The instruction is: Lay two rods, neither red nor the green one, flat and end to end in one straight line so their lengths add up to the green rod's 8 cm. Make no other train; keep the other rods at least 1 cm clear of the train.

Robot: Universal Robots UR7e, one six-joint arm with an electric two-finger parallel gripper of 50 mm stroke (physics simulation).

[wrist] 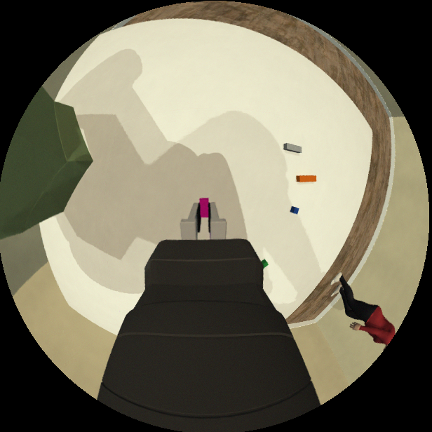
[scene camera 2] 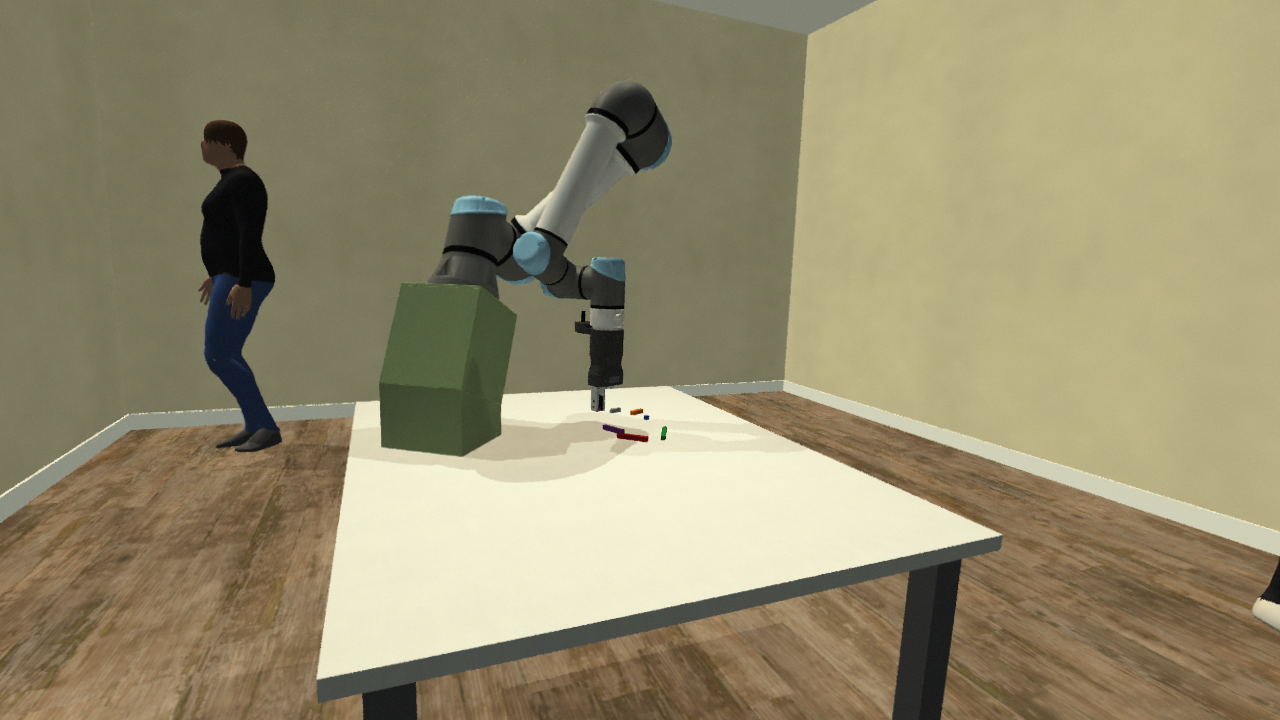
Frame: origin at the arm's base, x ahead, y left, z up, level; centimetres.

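Where they show: gripper, fingertip midpoint: (scene camera 2: pixel 597 410); arm's base, origin of the base link: (scene camera 2: pixel 462 299).
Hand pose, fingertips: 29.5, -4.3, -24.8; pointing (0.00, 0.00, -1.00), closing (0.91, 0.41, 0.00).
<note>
Each offset is from my fingertips to the centre of the thing, as dx, dy, dz. Level surfaces: height alone.
My gripper (scene camera 2: pixel 597 407) (wrist: pixel 204 211) is shut on a magenta rod (wrist: pixel 204 207), low over the table's far part. A grey rod {+8.7, +14.2, -3.8} (scene camera 2: pixel 614 410) (wrist: pixel 293 148), an orange rod {+13.6, +11.3, -3.8} (scene camera 2: pixel 636 411) (wrist: pixel 307 178) and a small blue rod {+14.1, +5.4, -3.8} (scene camera 2: pixel 646 417) (wrist: pixel 294 210) lie apart from one another, to the gripper's right in both views. A purple rod {+2.8, -3.4, -3.8} (scene camera 2: pixel 613 428) and a red rod {+5.0, -10.4, -3.8} (scene camera 2: pixel 632 437) lie nearer the camera in the scene view, close to each other. The green rod {+13.0, -8.9, -3.8} (scene camera 2: pixel 663 433) (wrist: pixel 265 263) lies right of them; the gripper body hides most of it in the wrist view.
The white table {dz -4.3} (scene camera 2: pixel 626 537) (wrist: pixel 200 50) carries the rods. The green robot pedestal (scene camera 2: pixel 429 358) (wrist: pixel 35 165) stands at the table's left. A person in black (scene camera 2: pixel 234 223) stands behind left on the floor; a person in red (wrist: pixel 377 325) shows at the wrist view's lower right.
</note>
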